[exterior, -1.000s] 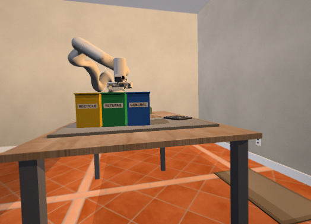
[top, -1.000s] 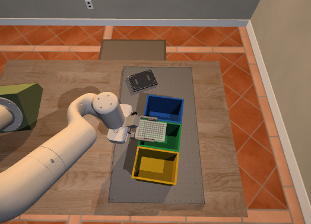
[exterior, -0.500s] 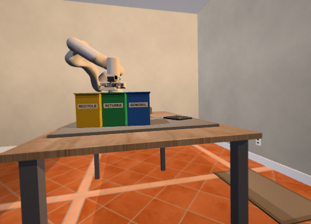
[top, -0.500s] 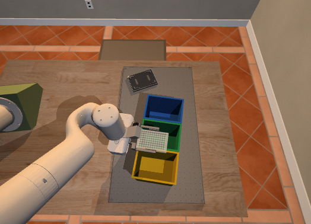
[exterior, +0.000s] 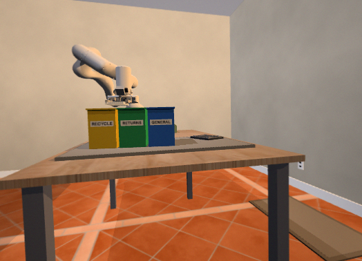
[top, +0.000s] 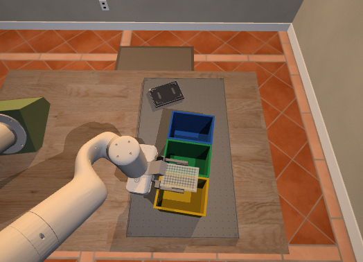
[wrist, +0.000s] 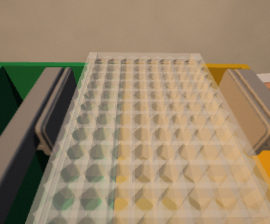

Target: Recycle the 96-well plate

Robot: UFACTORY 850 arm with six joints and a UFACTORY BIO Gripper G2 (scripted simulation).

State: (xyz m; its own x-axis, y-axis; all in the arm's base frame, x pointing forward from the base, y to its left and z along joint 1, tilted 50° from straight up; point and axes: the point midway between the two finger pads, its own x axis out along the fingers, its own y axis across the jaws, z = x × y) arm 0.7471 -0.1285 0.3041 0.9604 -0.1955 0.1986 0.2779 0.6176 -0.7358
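Right now my hand is 5 cm to the left of the yellow recycle bin and 13 cm above it. Round my hand: blue general bin: 7 cm ahead, 20 cm to the left, 13 cm below; then green returns bin: 4 cm ahead, 8 cm to the left, 13 cm below; then clear 96-well plate: 1 cm below.
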